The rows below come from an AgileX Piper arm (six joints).
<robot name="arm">
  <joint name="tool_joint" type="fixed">
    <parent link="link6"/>
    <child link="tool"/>
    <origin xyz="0 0 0" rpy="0 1.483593 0"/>
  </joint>
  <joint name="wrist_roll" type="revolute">
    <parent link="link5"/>
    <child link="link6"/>
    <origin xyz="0.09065 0 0.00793" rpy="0 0 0"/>
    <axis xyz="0.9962 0 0.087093"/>
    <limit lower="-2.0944" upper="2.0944"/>
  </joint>
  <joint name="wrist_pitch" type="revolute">
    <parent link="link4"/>
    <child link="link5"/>
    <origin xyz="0 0 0" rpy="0 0 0"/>
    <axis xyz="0 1 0"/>
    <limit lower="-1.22" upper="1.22"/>
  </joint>
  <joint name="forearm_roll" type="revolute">
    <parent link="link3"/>
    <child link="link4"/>
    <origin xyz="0.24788 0 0.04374" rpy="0 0 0"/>
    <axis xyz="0.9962 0 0.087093"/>
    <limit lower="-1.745" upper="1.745"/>
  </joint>
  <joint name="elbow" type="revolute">
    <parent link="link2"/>
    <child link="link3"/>
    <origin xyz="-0.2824 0 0.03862" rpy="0 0 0"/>
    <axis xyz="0 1 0"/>
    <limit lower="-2.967" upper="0"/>
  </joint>
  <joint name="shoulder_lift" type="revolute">
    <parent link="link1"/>
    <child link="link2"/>
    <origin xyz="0 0 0" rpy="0 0 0"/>
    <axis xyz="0 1 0"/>
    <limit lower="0" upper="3.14"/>
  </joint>
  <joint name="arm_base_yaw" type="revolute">
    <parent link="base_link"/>
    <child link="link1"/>
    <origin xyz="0 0 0.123" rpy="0 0 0"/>
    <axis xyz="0 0 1"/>
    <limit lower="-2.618" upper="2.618"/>
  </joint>
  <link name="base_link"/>
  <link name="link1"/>
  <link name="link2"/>
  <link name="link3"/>
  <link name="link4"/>
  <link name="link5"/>
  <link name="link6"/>
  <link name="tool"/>
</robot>
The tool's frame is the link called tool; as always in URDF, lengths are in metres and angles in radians.
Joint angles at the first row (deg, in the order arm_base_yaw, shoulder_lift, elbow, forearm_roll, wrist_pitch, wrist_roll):
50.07 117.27 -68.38 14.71 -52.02 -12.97
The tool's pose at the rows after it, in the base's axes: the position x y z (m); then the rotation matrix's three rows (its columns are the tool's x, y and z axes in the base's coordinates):
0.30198 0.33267 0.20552; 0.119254 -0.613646 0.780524; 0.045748 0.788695 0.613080; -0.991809 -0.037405 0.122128
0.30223 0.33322 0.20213; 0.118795 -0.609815 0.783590; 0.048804 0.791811 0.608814; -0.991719 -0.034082 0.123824
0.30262 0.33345 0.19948; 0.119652 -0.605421 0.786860; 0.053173 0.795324 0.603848; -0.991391 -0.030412 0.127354
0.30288 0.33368 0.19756; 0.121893 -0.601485 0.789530; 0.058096 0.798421 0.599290; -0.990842 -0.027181 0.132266
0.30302 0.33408 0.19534; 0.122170 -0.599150 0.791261; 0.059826 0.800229 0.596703; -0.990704 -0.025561 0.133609
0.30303 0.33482 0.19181; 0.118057 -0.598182 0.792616; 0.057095 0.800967 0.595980; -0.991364 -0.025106 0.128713
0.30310 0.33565 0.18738; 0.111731 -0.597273 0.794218; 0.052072 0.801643 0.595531; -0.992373 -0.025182 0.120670
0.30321 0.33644 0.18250; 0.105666 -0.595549 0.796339; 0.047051 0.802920 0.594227; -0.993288 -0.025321 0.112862
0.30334 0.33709 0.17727; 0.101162 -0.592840 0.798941; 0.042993 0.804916 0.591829; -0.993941 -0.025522 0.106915
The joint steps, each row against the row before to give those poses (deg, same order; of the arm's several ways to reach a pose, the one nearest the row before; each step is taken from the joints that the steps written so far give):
0.10 0.64 -0.03 0.36 -0.62 0.04
0.10 0.56 -0.01 0.36 -0.72 0.05
0.05 0.48 -0.01 0.34 -0.72 0.06
0.07 0.39 -0.02 0.30 -0.70 0.04
0.06 0.38 -0.03 0.20 -0.46 0.03
0.10 0.50 -0.01 0.18 -0.22 0.01
0.09 0.59 -0.02 0.21 -0.13 -0.01
0.10 0.66 -0.02 0.25 -0.22 -0.02
0.10 0.74 0.00 0.29 -0.43 -0.02

